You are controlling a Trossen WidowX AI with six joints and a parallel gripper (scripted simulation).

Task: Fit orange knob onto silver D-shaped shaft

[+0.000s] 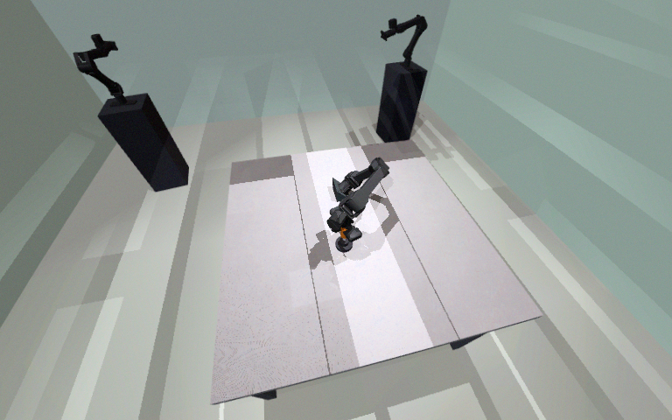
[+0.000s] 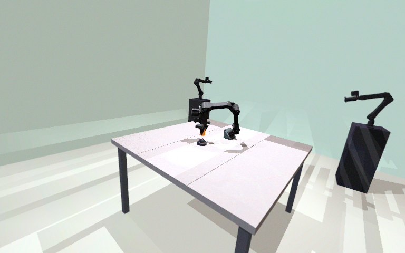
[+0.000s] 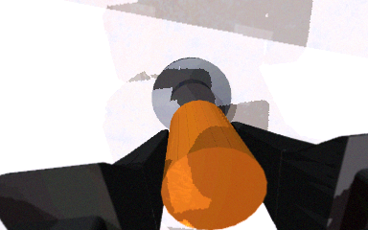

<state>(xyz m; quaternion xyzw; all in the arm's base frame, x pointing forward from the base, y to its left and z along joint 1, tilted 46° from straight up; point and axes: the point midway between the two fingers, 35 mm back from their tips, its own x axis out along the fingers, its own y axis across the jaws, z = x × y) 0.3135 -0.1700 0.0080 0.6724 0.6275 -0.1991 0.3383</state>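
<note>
The dark round pedestal lies 6 cm below my gripper tip. The rest, counted from my gripper tip: orange knob: 3 cm above.
</note>
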